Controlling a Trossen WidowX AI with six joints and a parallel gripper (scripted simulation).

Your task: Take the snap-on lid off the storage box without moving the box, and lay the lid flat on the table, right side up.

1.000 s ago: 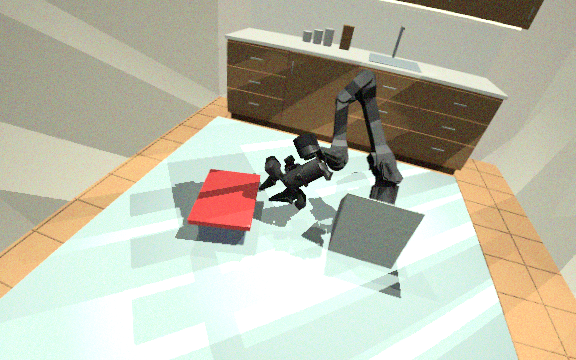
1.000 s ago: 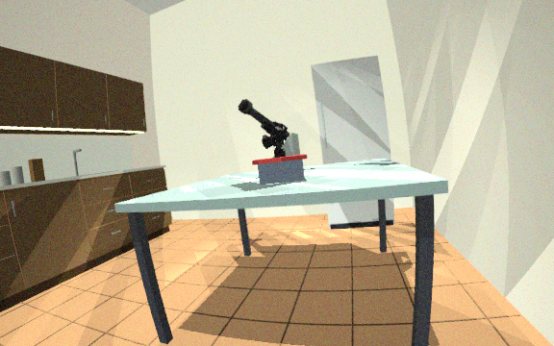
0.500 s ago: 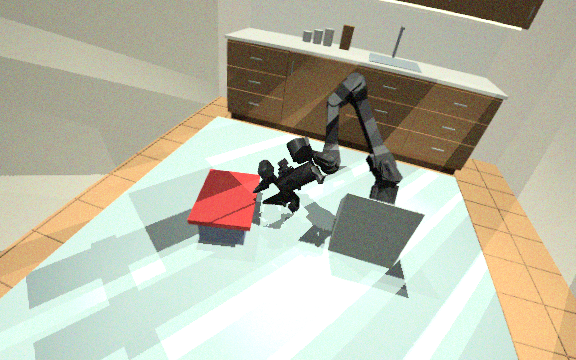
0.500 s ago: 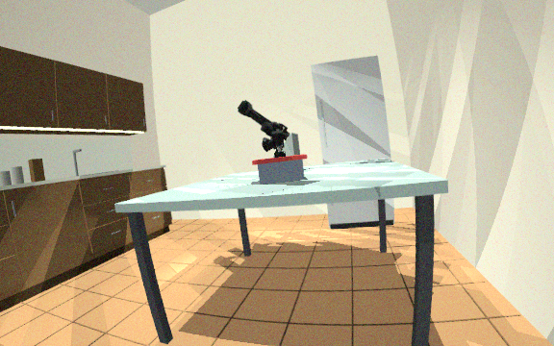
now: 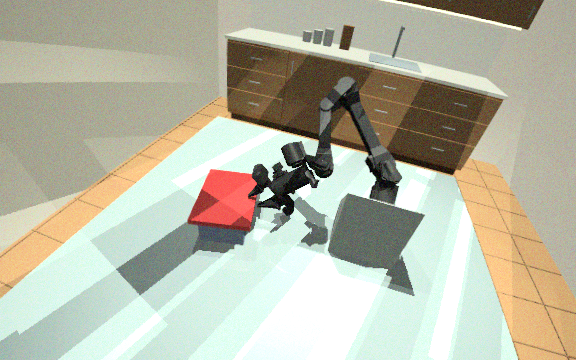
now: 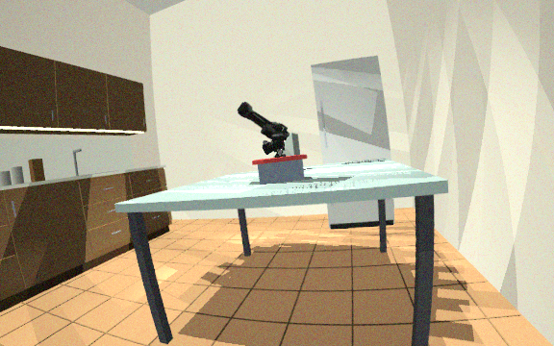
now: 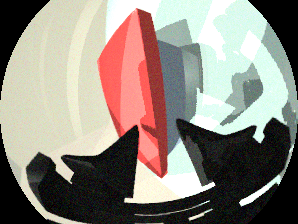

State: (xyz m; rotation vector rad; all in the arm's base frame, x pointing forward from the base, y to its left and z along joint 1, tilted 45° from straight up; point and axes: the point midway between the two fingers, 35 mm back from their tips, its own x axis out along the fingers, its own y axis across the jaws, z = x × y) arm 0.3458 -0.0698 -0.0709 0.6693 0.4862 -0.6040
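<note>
Now: gripper tip 8 cm short of the lid, 2 cm to the right of it and 1 cm below it. Also, from my gripper tip: storage box (8 cm ahead, 2 cm to the left, 4 cm below).
</note>
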